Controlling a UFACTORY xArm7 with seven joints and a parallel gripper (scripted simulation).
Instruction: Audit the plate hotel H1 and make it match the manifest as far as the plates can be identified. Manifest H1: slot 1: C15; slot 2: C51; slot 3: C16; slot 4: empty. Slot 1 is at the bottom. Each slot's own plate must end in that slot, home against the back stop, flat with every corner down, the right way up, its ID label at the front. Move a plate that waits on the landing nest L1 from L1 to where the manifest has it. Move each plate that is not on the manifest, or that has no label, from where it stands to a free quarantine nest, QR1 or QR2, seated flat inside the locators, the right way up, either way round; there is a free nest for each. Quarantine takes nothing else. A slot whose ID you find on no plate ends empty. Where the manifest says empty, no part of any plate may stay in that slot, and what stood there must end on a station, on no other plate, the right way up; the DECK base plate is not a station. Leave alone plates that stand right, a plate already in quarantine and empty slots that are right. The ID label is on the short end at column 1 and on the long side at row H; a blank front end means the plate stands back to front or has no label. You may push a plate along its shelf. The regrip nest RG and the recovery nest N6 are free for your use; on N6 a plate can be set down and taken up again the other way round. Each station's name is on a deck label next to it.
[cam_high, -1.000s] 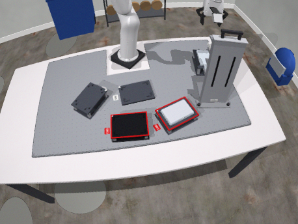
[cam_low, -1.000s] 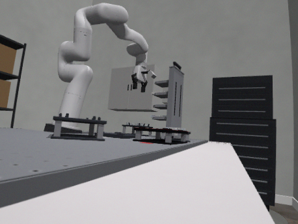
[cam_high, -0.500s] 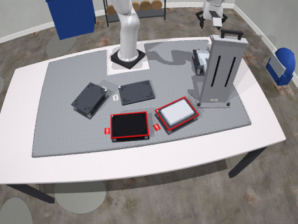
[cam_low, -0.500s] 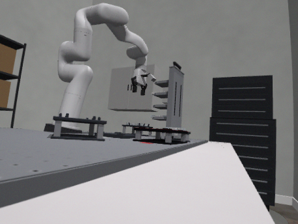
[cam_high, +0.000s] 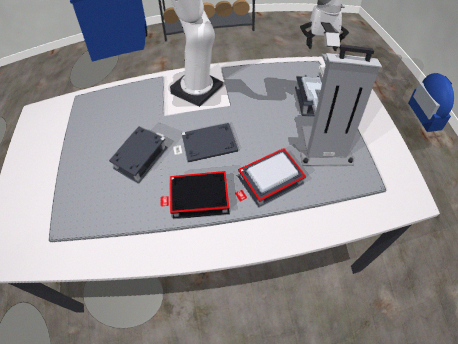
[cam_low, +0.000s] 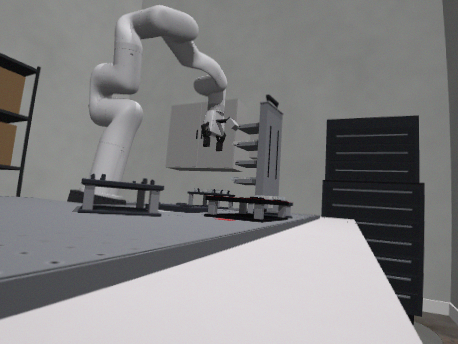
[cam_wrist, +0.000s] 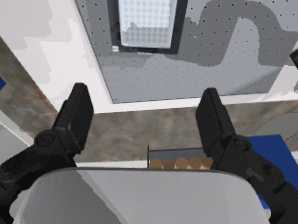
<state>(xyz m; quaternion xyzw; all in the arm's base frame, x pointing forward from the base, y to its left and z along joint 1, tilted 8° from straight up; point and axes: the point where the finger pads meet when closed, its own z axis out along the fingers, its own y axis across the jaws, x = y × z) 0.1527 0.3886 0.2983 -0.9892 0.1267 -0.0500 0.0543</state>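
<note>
Now: the RG label 26 cm below my hand, 9 cm behind it and 2 cm to the left of it. The rest, counted from my hand: H1 label: 26 cm below, 16 cm ahead, 6 cm to the left; white plate: 30 cm ahead, 28 cm to the right, 21 cm below; plate labelled C16: 18 cm ahead, 5 cm to the right.
</note>
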